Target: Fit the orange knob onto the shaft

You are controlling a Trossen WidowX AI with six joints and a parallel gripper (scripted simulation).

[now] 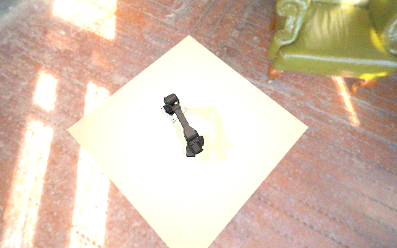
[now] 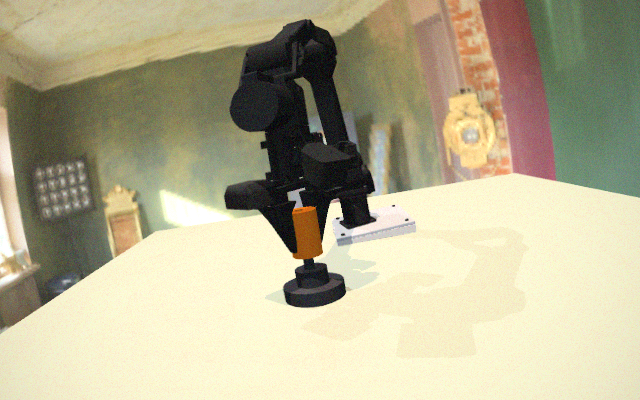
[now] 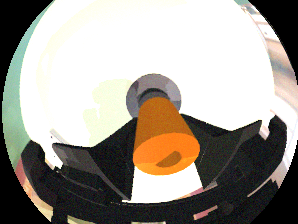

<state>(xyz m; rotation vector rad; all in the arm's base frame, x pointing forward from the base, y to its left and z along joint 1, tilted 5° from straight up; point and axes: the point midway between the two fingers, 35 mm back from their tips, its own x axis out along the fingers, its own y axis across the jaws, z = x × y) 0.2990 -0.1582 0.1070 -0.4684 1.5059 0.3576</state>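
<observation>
The orange knob lies 2 cm above my gripper tip. From my gripper tip the other things lie so: dark pedestal (4 cm below).
</observation>
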